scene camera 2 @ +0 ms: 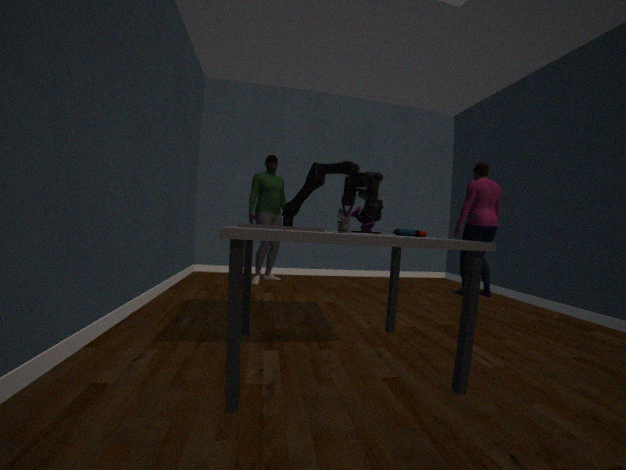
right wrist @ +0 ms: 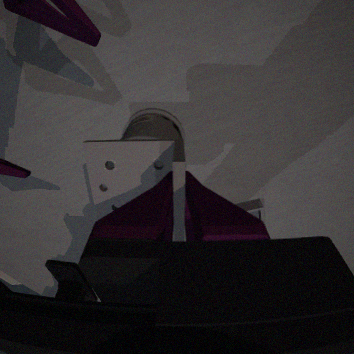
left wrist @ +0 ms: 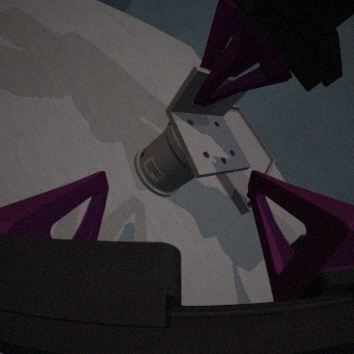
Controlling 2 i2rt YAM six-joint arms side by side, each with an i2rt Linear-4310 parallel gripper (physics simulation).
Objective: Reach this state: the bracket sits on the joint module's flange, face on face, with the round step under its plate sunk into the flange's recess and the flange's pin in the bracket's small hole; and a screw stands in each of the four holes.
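Pixels of known places: left gripper, between the fingertips: [scene camera 2: 355,220] [right wrist: 63,101] [left wrist: 177,178]; right gripper, between the fingertips: [scene camera 2: 346,216] [right wrist: 178,178] [left wrist: 195,100]; left arm's base, origin of its link: [scene camera 2: 366,232]; right arm's base, origin of its link: [right wrist: 74,281].
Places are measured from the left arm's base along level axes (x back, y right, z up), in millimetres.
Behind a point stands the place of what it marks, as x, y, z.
Note:
The grey L-shaped bracket [scene camera 2: 341,212] @(-336, 347, 105) [left wrist: 220,140] @(-303, 328, 78) [right wrist: 130,156] @(-320, 300, 70) has its holed plate over the top of the joint module [scene camera 2: 343,225] @(-342, 334, 38) [left wrist: 162,161] @(-321, 293, 35) [right wrist: 156,129] @(-337, 301, 41), which stands upright on the table. The plate hides the flange, its recess and its pin; whether the faces touch cannot be told. The holes in the plate look dark. My right gripper [scene camera 2: 347,207] @(-346, 322, 85) [left wrist: 195,100] @(-346, 322, 85) [right wrist: 178,178] @(-346, 322, 85) is shut on the bracket's upright plate. My left gripper [scene camera 2: 356,221] @(-306, 247, 68) [left wrist: 177,178] @(-306, 247, 68) [right wrist: 63,101] @(-306, 247, 68) is open and empty, beside the module, its fingers well apart.
A shallow tray [left wrist: 257,135] @(-200, 848, 13) lies behind the bracket in the left wrist view, partly hidden. A blue and red tool [scene camera 2: 408,232] @(-313, -110, 22) lies on the table [scene camera 2: 303,235] @(-654, 643, -13), right of the arms in the scene view. Two people stand behind the table.

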